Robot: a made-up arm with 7 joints.
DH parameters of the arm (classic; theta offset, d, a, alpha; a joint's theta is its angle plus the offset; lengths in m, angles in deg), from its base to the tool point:
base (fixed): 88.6 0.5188 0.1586 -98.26
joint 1: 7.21 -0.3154 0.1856 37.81
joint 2: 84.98 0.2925 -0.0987 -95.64
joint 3: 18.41 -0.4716 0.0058 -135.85
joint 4: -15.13 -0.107 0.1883 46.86
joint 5: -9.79 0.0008 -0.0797 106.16
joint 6: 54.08 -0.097 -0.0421 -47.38
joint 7: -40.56 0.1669 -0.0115 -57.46
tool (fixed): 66.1 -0.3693 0 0
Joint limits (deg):
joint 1: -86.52..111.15
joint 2: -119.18..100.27
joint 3: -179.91..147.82
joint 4: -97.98..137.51
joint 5: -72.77..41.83
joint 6: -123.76..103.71
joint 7: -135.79..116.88
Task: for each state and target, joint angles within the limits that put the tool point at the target. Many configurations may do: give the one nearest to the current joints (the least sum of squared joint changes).
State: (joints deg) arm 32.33 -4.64 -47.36 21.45 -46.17 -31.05 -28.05
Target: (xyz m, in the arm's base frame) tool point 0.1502 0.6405 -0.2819
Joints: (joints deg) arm 61.94 29.23 -53.56 27.32 -28.05 -58.21 -34.98
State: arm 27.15 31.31 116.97 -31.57 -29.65 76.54 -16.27
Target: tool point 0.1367 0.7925 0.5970
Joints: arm 25.37 51.06 143.57 -40.69 -7.85 103.22 -20.69
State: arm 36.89 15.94 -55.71 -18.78 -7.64 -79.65 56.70
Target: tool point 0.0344 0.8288 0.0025
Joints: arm 60.35 19.86 -61.53 -11.05 -28.80 -87.01 36.02
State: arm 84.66 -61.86 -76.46 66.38 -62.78 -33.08 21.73
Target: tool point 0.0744 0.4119 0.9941
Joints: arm 73.37 -113.13 -82.48 86.45 -55.68 -26.11 35.64
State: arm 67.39 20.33 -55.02 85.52 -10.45 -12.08 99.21
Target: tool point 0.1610 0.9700 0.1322
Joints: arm 65.98 5.85 -68.36 94.73 -22.16 -25.99 71.68
